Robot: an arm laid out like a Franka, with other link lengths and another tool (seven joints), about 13 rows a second.
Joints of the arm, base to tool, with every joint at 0 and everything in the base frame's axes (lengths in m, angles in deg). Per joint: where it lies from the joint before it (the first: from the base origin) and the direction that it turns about. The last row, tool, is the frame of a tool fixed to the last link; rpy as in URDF.
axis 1: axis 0 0 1 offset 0.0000 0.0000 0.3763
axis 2: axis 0 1 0 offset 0.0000 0.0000 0.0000
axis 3: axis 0 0 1 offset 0.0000 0.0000 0.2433
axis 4: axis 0 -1 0 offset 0.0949 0.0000 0.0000
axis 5: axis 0 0 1 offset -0.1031 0.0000 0.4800
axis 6: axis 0 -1 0 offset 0.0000 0.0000 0.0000
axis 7: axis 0 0 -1 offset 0.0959 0.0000 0.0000
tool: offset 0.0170 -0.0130 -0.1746 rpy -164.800 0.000 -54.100
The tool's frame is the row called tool.
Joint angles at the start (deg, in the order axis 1, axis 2, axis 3, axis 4, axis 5, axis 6, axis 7): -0.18 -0.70 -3.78 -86.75 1.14 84.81 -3.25
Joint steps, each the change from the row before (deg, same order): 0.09 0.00 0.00 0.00 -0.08 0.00 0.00; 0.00 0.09 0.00 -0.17 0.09 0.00 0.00; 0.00 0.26 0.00 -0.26 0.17 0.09 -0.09; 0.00 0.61 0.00 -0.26 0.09 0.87 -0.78; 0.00 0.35 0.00 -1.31 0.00 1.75 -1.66; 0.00 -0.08 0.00 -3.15 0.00 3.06 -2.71; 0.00 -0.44 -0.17 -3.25 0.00 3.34 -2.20; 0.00 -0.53 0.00 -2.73 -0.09 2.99 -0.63; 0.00 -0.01 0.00 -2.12 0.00 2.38 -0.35; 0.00 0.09 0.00 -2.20 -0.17 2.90 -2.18
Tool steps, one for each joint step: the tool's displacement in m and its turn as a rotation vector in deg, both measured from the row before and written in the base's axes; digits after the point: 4 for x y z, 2 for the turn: 0.0001 0.0008 0.0000 -0.08 0.01 0.08; 0.0002 0.0003 -0.0028 0.10 0.25 0.01; 0.0010 0.0006 -0.0055 0.18 0.42 0.10; 0.0047 0.0003 -0.0082 0.08 -0.02 0.76; 0.0055 0.0001 -0.0142 0.02 -0.13 1.62; 0.0053 0.0003 -0.0257 0.09 -0.06 2.63; 0.0035 -0.0018 -0.0221 0.04 -0.59 1.95; 0.0022 -0.0004 -0.0163 -0.11 -0.80 0.57; 0.0020 -0.0001 -0.0175 -0.02 -0.28 0.30; 0.0031 -0.0001 -0.0185 -0.23 -0.64 2.15
